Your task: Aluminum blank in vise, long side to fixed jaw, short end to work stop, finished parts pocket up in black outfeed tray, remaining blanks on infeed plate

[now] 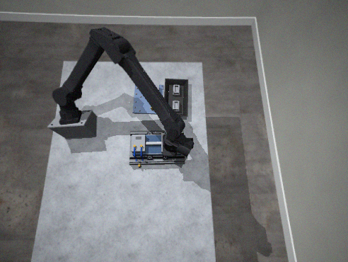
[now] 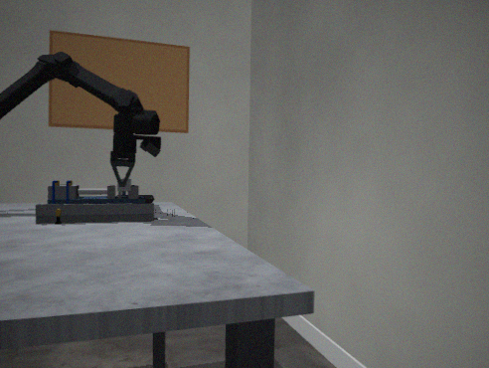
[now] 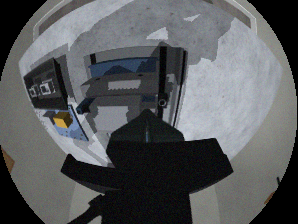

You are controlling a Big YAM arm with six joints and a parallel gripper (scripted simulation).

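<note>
My hand is 10 mm short of the gray block and 40 mm to the right of it. The rest, counted from my hand: yellow brass blank (30 mm behind, 290 mm to the left, 80 mm below); vise (60 mm behind, 50 mm to the left, 60 mm below); blue infeed plate (60 mm behind, 350 mm to the left, 100 mm below).
</note>
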